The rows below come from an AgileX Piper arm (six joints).
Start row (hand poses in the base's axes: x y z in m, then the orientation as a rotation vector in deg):
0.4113 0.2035 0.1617 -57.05 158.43 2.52
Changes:
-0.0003 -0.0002 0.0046 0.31 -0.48 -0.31
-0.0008 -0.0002 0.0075 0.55 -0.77 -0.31
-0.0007 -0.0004 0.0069 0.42 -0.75 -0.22
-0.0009 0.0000 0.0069 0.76 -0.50 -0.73
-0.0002 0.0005 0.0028 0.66 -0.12 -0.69
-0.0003 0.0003 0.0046 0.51 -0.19 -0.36
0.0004 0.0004 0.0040 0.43 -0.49 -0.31
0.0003 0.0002 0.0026 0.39 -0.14 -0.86
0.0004 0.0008 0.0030 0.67 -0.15 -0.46
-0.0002 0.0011 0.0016 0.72 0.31 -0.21
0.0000 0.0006 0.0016 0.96 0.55 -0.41
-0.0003 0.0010 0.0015 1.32 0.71 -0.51
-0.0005 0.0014 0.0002 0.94 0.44 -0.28
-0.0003 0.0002 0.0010 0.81 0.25 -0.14
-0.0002 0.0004 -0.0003 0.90 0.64 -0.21
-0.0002 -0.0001 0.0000 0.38 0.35 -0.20
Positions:
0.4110 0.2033 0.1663 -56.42 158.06 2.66
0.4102 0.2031 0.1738 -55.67 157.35 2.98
0.4095 0.2027 0.1807 -55.08 156.65 3.14
0.4086 0.2027 0.1876 -53.76 156.31 3.80
0.4084 0.2032 0.1904 -52.61 156.32 4.51
0.4081 0.2035 0.1950 -51.94 156.16 5.04
0.4085 0.2039 0.1990 -51.30 155.72 5.33
0.4088 0.2041 0.2016 -49.99 155.84 5.62
0.4092 0.2049 0.2046 -49.15 155.70 6.36
0.4090 0.2060 0.2062 -48.71 155.86 7.43
0.4090 0.2066 0.2078 -47.97 156.24 8.89
0.4087 0.2076 0.2093 -47.01 156.68 10.90
0.4082 0.2090 0.2095 -46.42 156.89 12.32
0.4079 0.2092 0.2105 -46.04 156.91 13.50
0.4077 0.2096 0.2102 -45.57 157.27 14.97
0.4075 0.2095 0.2102 -45.22 157.53 15.61

